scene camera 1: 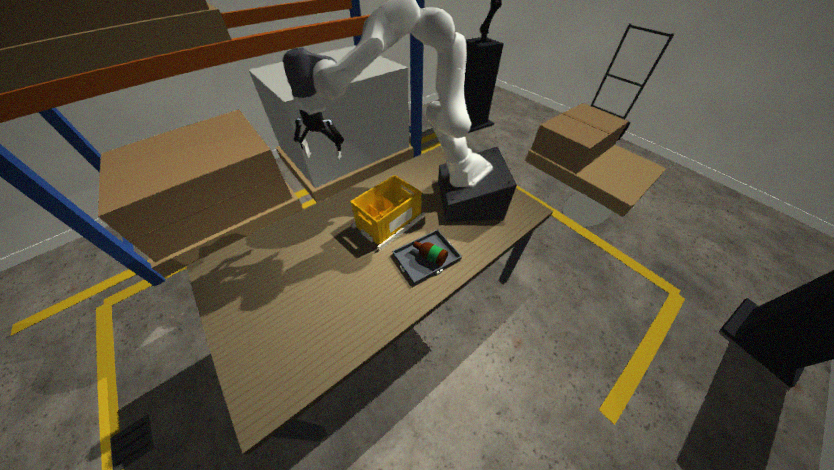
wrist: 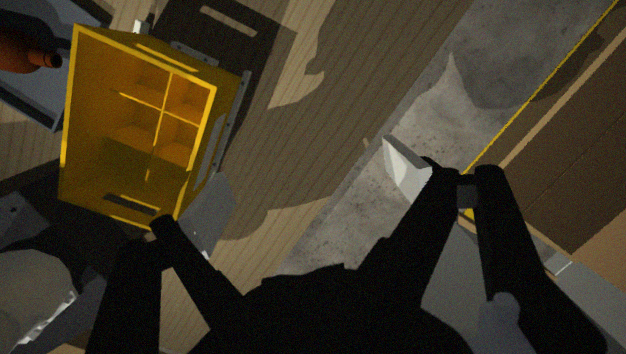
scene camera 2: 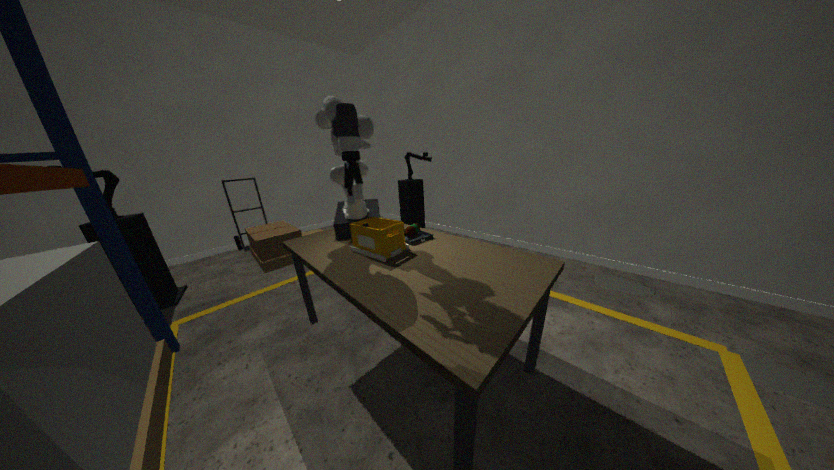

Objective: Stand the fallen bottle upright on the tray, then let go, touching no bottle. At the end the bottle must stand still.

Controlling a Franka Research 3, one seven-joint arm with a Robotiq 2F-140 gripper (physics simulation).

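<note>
The brown bottle point(scene camera 1: 430, 252) point(scene camera 2: 412, 228) point(wrist: 17, 54) with a green label lies on its side in the grey tray point(scene camera 1: 413, 272) point(scene camera 2: 421, 238) point(wrist: 37, 102). In scene camera 1 its neck points to the upper left, toward the yellow crate. In the wrist view the neck and part of the body show at the upper left edge, and the label is out of view. My gripper point(scene camera 1: 323, 155) point(scene camera 2: 353, 189) point(wrist: 305, 171) is open and empty. It hangs high beyond the crate, well away from the bottle and tray.
A yellow crate point(scene camera 1: 374, 228) point(scene camera 2: 386, 241) point(wrist: 70, 100) with inner dividers stands beside the tray on the wooden table point(scene camera 1: 303, 326) point(scene camera 2: 484, 262). The arm's black base block point(scene camera 1: 478, 204) is at the table's far end. A shelf rack point(scene camera 1: 415, 87) stands behind the table.
</note>
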